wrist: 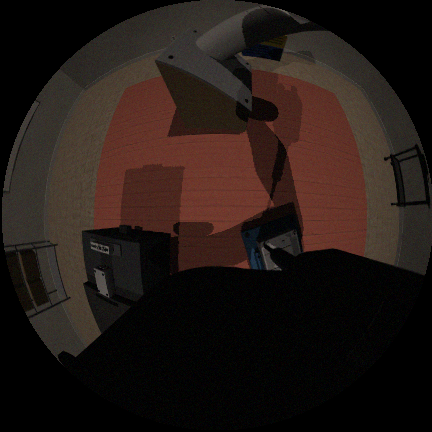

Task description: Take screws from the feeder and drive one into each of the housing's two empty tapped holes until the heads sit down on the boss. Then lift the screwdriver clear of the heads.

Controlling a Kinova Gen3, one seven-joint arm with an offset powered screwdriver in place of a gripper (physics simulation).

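The housing point(289, 243) is a light grey part in a blue tray point(255, 254), right of the middle and partly covered by the dark tool body. My screwdriver point(268, 246) reaches in from the lower right as a dark shaft, and its narrow tip appears over or at the housing's upper left part. Whether the tip touches the housing, and whether it carries a screw, cannot be told. The tapped holes and any seated heads are too small and dark to make out. The screw feeder point(156, 255) is a dark box at the lower left, well apart from the tip, with a pale block point(104, 281) on its front.
The arm's grey base mount point(200, 65) stands at the top, with a pale arm link point(220, 41) above it. The table top point(215, 175) is reddish, with shadows across it. A black frame point(398, 180) stands at the far right and a rack point(56, 270) at the far left.
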